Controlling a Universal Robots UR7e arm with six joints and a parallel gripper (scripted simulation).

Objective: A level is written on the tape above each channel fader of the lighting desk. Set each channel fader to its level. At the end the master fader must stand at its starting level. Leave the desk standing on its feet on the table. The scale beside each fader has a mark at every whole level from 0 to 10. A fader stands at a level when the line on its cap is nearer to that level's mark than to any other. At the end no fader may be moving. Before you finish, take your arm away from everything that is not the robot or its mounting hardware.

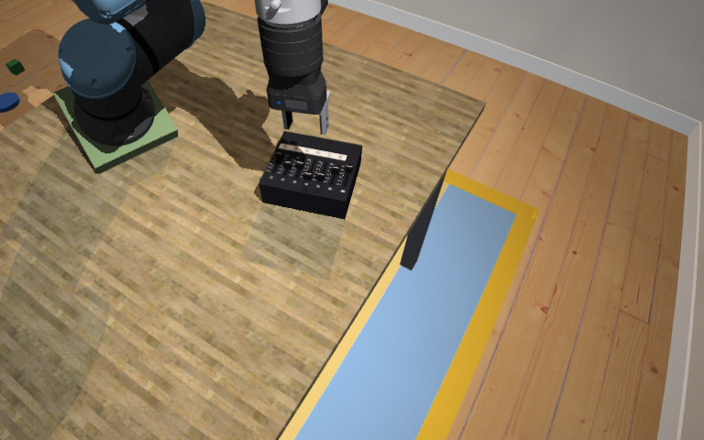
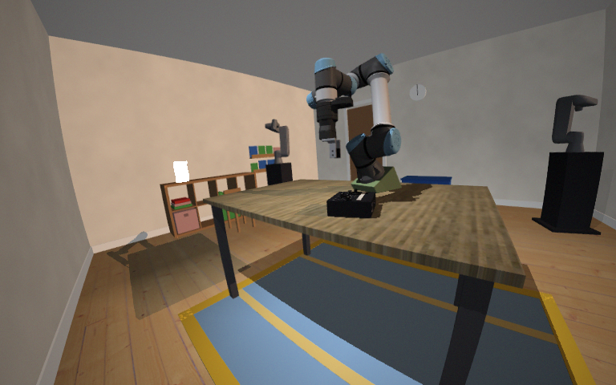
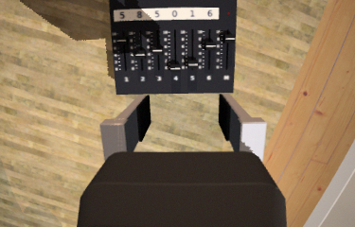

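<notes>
Right now the channel 5 fader cap is 150 mm below my hand, 20 mm to the left of it and 10 mm ahead of it. Round my hand: channel 6 fader cap 150 mm below, 50 mm to the left, 30 mm ahead; then master fader cap 150 mm below, 60 mm to the left, 60 mm ahead.
</notes>
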